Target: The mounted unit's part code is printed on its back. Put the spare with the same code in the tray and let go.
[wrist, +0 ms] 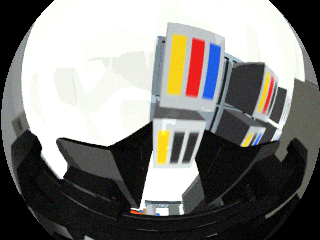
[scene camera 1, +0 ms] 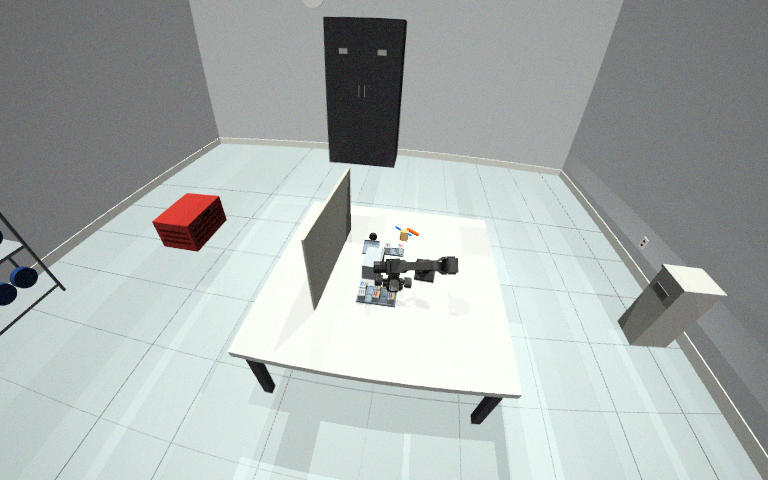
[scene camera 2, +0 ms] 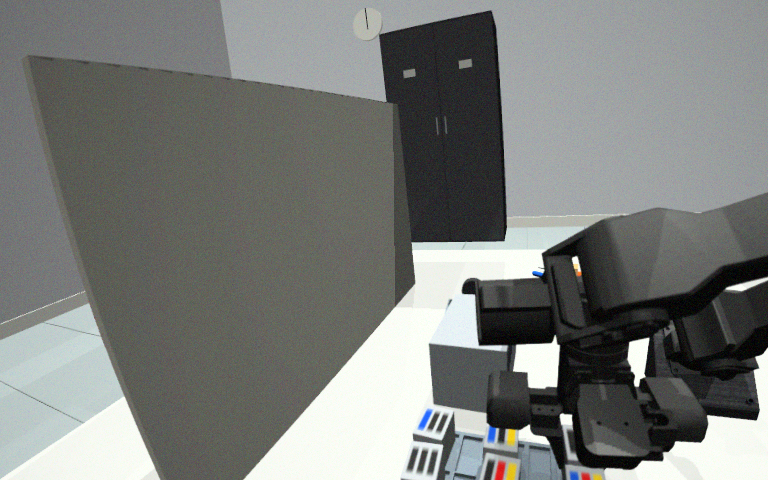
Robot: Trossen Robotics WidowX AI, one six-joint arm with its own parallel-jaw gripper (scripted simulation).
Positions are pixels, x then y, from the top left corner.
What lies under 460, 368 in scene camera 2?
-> A grey mounted unit.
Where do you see a tall grey panel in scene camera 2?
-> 238, 241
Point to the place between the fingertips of my gripper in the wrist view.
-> At 171, 125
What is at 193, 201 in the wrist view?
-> A grey mounted unit.
